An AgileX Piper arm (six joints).
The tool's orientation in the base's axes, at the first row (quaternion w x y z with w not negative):
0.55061, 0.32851, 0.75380, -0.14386
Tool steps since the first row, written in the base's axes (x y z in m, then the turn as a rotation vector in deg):
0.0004, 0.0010, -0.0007, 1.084, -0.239, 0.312
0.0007, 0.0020, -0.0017, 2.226, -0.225, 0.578
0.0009, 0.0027, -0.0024, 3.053, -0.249, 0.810
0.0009, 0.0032, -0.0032, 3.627, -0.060, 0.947
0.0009, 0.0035, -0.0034, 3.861, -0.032, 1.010
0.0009, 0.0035, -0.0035, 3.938, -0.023, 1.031
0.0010, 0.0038, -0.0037, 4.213, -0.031, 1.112
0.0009, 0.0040, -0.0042, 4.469, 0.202, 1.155
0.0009, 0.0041, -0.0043, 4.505, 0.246, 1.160
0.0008, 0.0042, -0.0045, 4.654, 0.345, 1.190
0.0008, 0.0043, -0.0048, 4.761, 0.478, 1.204
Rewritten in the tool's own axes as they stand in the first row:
0.0009, 0.0009, 0.0000, -0.562, 0.576, 0.826
0.0021, 0.0017, 0.0000, -1.006, 1.372, 1.564
0.0030, 0.0022, -0.0001, -1.376, 1.928, 2.104
0.0039, 0.0025, -0.0001, -1.541, 2.464, 2.369
0.0042, 0.0027, -0.0002, -1.631, 2.646, 2.503
0.0043, 0.0027, -0.0001, -1.661, 2.706, 2.547
0.0045, 0.0029, -0.0002, -1.788, 2.892, 2.725
0.0051, 0.0030, -0.0002, -1.795, 3.239, 2.764
0.0052, 0.0030, -0.0002, -1.791, 3.296, 2.763
0.0054, 0.0030, -0.0003, -1.812, 3.471, 2.805
0.0057, 0.0030, -0.0002, -1.799, 3.642, 2.801

